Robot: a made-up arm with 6 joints.
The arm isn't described. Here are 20 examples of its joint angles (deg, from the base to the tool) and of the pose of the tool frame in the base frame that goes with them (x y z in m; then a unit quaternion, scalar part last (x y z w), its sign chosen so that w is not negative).
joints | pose
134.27 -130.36 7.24 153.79 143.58 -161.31 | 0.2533 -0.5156 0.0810 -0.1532 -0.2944 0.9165 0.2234
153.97 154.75 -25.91 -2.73 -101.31 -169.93 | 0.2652 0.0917 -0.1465 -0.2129 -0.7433 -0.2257 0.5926
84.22 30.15 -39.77 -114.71 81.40 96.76 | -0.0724 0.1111 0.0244 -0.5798 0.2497 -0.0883 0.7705
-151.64 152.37 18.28 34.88 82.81 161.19 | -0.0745 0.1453 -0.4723 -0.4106 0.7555 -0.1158 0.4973
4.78 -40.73 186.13 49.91 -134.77 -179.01 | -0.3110 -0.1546 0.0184 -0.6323 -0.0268 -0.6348 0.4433
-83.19 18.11 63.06 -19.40 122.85 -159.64 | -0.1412 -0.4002 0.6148 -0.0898 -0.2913 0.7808 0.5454
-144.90 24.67 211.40 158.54 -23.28 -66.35 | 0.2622 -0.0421 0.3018 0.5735 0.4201 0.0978 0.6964
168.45 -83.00 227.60 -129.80 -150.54 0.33 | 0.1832 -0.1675 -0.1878 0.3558 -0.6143 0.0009 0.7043
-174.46 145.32 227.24 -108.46 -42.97 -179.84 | -0.4055 -0.1026 0.1693 0.7449 -0.5162 0.3836 0.1776
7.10 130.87 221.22 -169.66 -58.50 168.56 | 0.2464 0.2280 0.2524 -0.0002 -0.9589 0.0879 0.2698
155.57 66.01 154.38 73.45 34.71 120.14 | -0.0744 0.0961 0.5928 -0.0114 -0.6086 -0.4234 0.6709
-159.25 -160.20 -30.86 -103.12 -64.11 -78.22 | 0.1733 0.0174 0.2091 0.2736 -0.2134 -0.3098 0.8852
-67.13 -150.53 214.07 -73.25 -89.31 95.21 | 0.0217 -0.1990 -0.3124 -0.1126 0.1258 0.1903 0.9671
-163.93 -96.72 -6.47 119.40 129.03 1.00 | 0.4966 0.0414 0.4213 -0.5866 0.7382 0.2144 0.2550
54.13 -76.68 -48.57 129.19 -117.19 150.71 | -0.1526 0.0036 0.4917 0.7383 -0.6450 0.0183 0.1965
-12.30 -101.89 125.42 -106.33 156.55 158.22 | -0.6480 0.1985 -0.0544 0.6490 -0.5041 0.1513 0.5494
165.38 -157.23 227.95 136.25 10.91 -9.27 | -0.1529 -0.1087 0.1008 0.0102 -0.8978 0.4106 0.1591
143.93 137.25 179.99 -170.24 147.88 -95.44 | -0.5050 0.1252 0.0952 0.7351 0.1830 -0.5765 0.3062
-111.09 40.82 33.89 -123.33 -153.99 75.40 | -0.0840 -0.5218 0.1599 -0.0358 -0.2056 0.3626 0.9083
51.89 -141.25 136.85 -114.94 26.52 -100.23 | -0.2694 -0.2075 -0.4755 0.7723 -0.0296 -0.5987 0.2101
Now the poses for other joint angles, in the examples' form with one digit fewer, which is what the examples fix.
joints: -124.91 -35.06 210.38 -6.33 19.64 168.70
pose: 0.032 0.392 0.091 -0.201 0.651 0.258 0.685
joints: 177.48 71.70 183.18 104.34 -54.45 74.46
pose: -0.001 -0.049 0.464 -0.250 -0.398 0.353 0.809
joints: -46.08 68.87 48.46 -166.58 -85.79 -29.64
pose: 0.549 -0.291 0.080 0.849 -0.114 0.512 0.059
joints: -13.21 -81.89 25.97 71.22 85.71 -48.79
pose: -0.593 0.073 0.430 -0.646 -0.712 0.213 0.174
